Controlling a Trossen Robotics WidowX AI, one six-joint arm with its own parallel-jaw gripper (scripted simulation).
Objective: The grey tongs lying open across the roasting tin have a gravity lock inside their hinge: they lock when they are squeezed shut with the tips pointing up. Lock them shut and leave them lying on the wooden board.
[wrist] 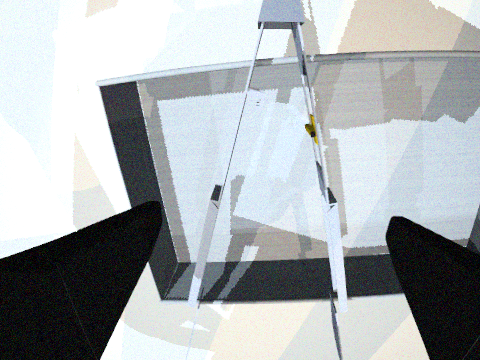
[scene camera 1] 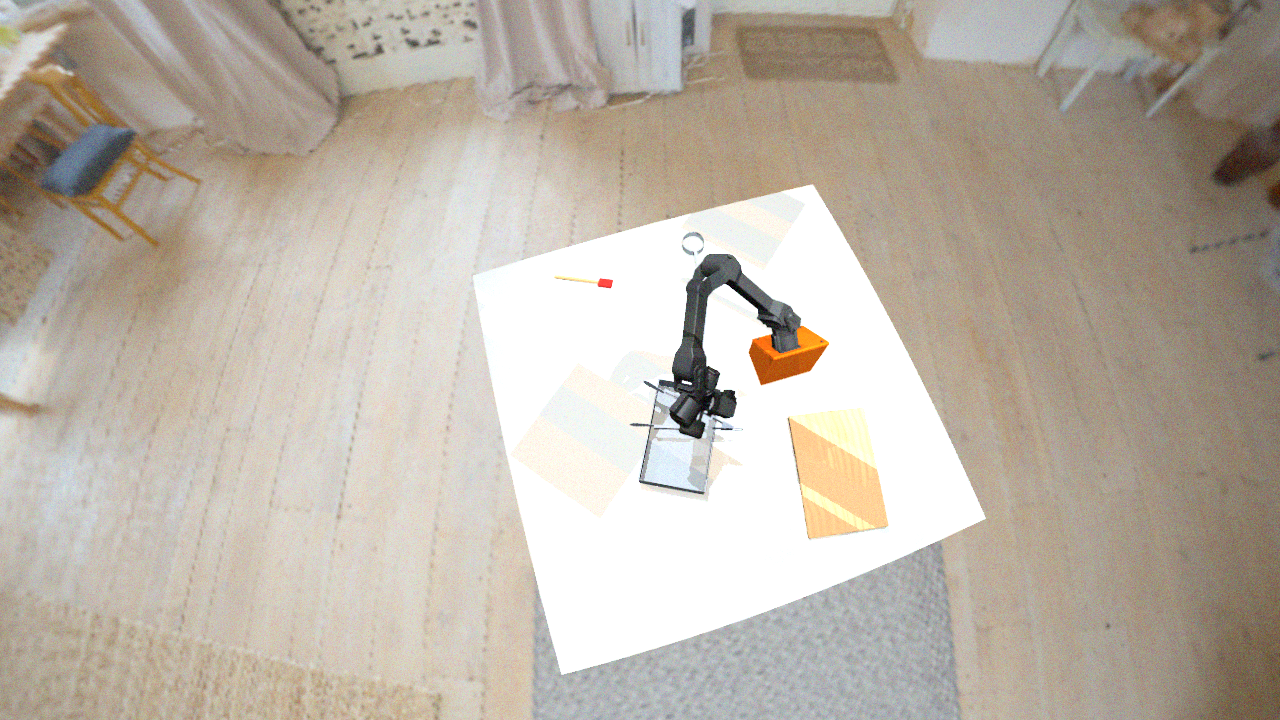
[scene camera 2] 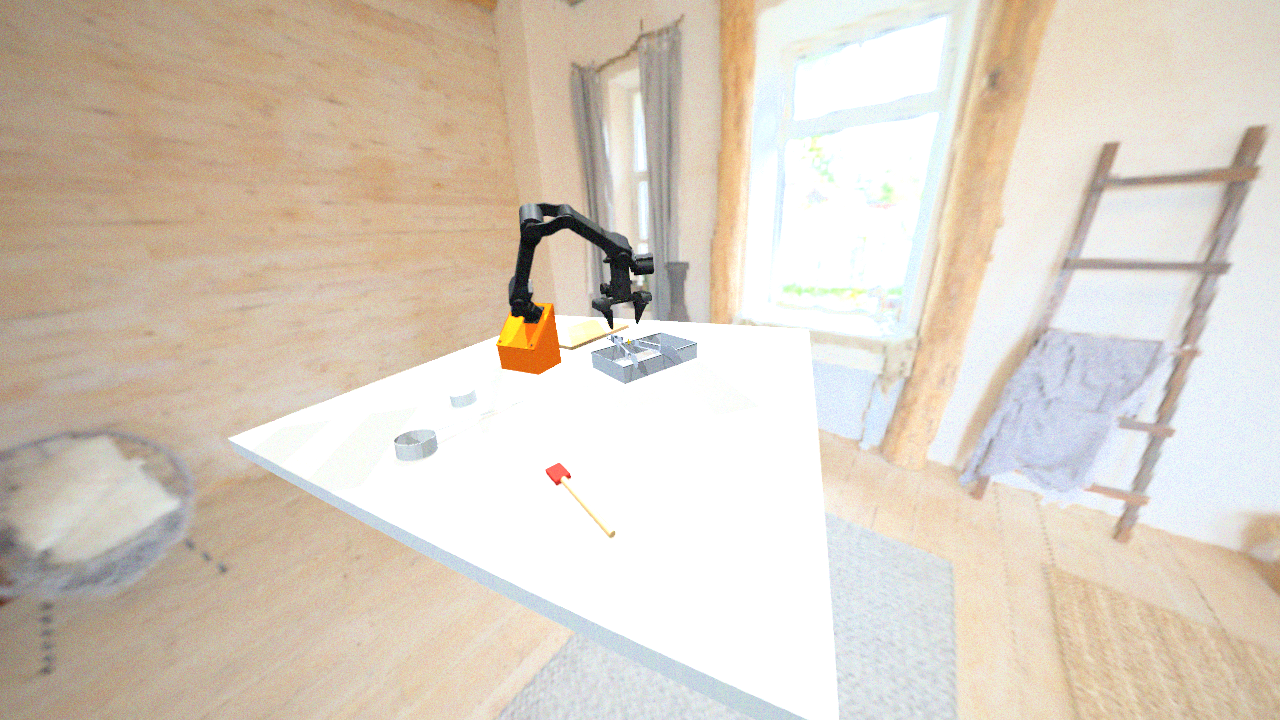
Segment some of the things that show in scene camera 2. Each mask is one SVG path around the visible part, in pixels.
My gripper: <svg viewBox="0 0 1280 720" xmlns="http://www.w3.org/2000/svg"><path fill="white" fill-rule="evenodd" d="M630 276L611 278L608 285L607 283L601 283L600 292L601 294L606 294L607 298L601 297L592 300L592 308L603 313L612 330L614 324L613 310L610 309L611 305L632 301L635 307L636 324L639 324L646 305L649 304L648 301L652 301L652 295L648 291L641 290L633 292L633 294L631 293L630 284L632 284L632 280L630 280Z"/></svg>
A red-headed stick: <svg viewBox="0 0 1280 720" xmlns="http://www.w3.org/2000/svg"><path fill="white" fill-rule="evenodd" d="M546 467L544 469L545 473L555 485L562 483L609 539L612 539L616 535L615 530L568 480L571 478L571 475L562 464L558 462L550 467Z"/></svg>
